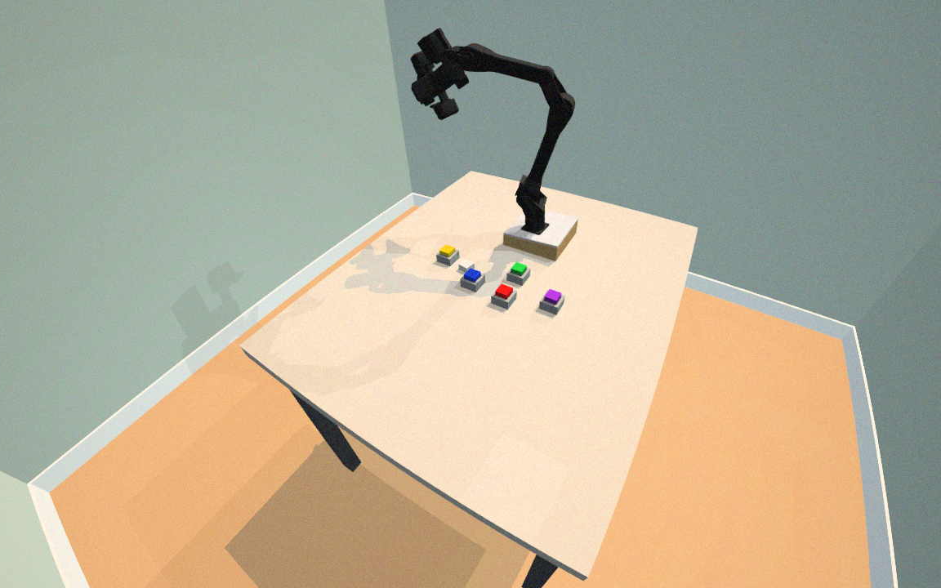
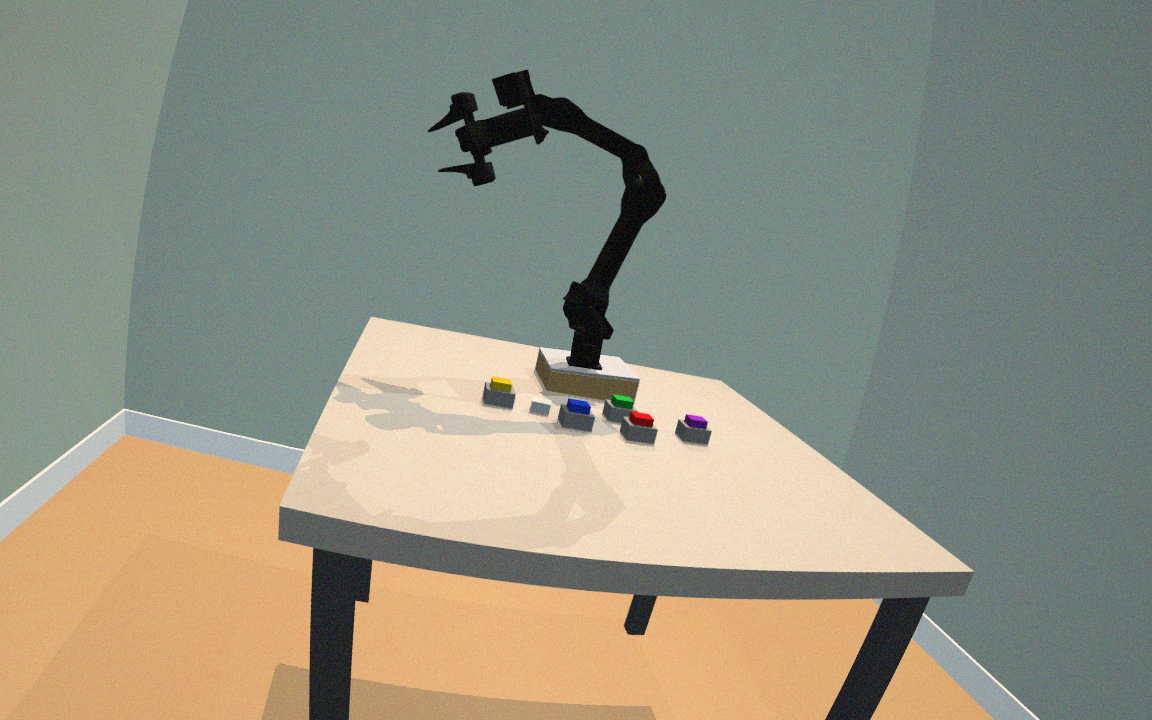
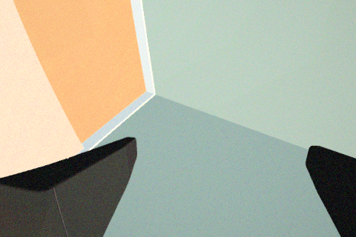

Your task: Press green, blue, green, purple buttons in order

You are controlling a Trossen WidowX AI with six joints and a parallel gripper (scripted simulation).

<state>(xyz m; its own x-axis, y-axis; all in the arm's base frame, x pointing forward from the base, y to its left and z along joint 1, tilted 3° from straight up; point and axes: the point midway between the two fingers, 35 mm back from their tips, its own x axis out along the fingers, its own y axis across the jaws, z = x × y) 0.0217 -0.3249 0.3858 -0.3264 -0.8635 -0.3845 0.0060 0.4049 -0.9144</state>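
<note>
The green button is 43 cm to the left of my gripper tip, 37 cm below it and 16 cm ahead of it. From my gripper tip the other things lie so: blue button 37 cm below, 34 cm to the left, 25 cm ahead; then small white block 39 cm below, 29 cm to the left, 21 cm ahead; then yellow button 37 cm below, 21 cm to the left, 20 cm ahead.
</note>
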